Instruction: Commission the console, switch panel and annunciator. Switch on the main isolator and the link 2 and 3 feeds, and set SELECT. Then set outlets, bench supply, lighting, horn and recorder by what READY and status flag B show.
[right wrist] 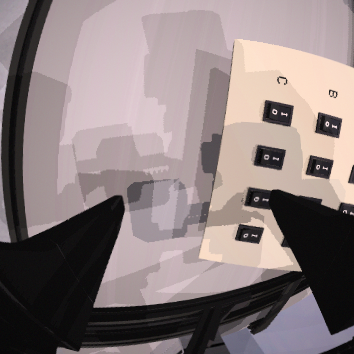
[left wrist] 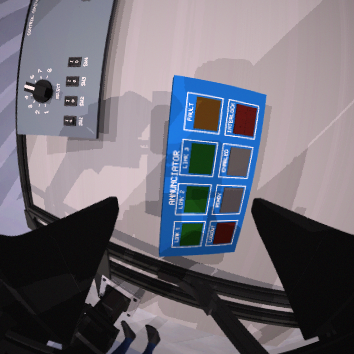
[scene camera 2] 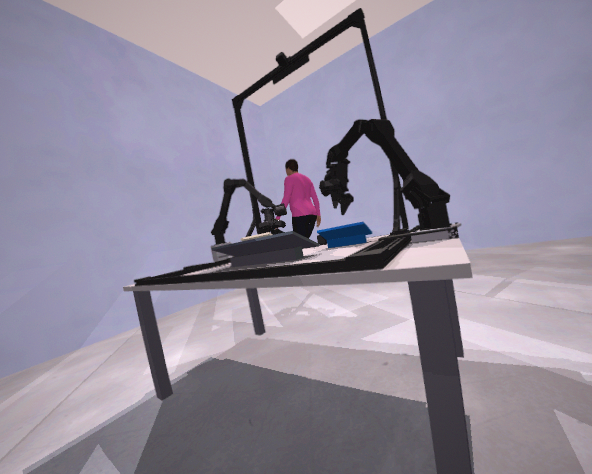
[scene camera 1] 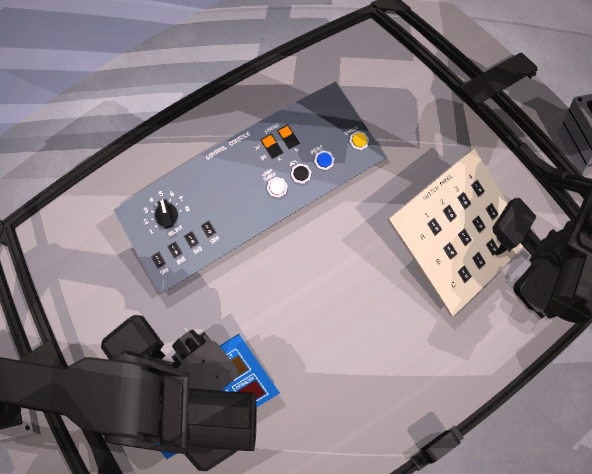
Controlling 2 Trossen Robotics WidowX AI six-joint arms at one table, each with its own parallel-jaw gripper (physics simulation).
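Places are measured from the left arm's base along level axes (x ahead, y left, z up), in metres.
Where they show: left gripper, fingertip midpoint: [left wrist: 185, 204] [scene camera 2: 339, 211]; right gripper, fingertip midpoint: [right wrist: 197, 199] [scene camera 1: 516, 273]; left arm's base, link origin: [left wrist: 116, 297] [scene camera 2: 435, 227] [scene camera 1: 5, 409]; right arm's base, link origin: [scene camera 2: 220, 244].
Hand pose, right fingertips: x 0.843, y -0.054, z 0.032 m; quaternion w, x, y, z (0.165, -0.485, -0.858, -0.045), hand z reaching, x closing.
Observation:
Each offset is from my right fingertips to the top centre of the thing. "pt": to the spot under its first point.
The grey console @(pt 0.008 m up, 0.361 m back, 0.276 m left) [scene camera 1: 225, 190] [scene camera 2: 270, 245] [left wrist: 55, 40] has its SELECT knob @(0.041 m up, 0.457 m back, 0.263 m left) [scene camera 1: 166, 214] [left wrist: 42, 91] pointing at 5. Both status flags [scene camera 1: 268, 141] [scene camera 1: 285, 131] show orange in their upper halves. Rocker positions on SW1 to SW4 are too small to tell. The blue annunciator @(0.022 m up, 0.487 m back, 0.005 m right) [scene camera 1: 267, 385] [scene camera 2: 345, 234] [left wrist: 176, 115] has dull green LINK, amber FAULT, red INTERLOCK and LOCKOUT, and grey ENABLED and READY windows. My left gripper [left wrist: 185, 204] [scene camera 2: 340, 209] is open above it. My right gripper [right wrist: 197, 199] is open over the edge of the cream switch panel [scene camera 1: 407, 222] [right wrist: 250, 65], one finger hiding some rockers.
White @(0.007 m up, 0.286 m back, 0.257 m left) [scene camera 1: 277, 187], black @(0.007 m up, 0.245 m back, 0.267 m left) [scene camera 1: 301, 173], blue @(0.007 m up, 0.204 m back, 0.277 m left) [scene camera 1: 324, 160] and yellow @(0.007 m up, 0.140 m back, 0.293 m left) [scene camera 1: 359, 140] buttons stand on the console. A black frame surrounds the work area. My left arm covers much of the annunciator in scene camera 1. A person in pink [scene camera 2: 301, 195] stands behind the table.

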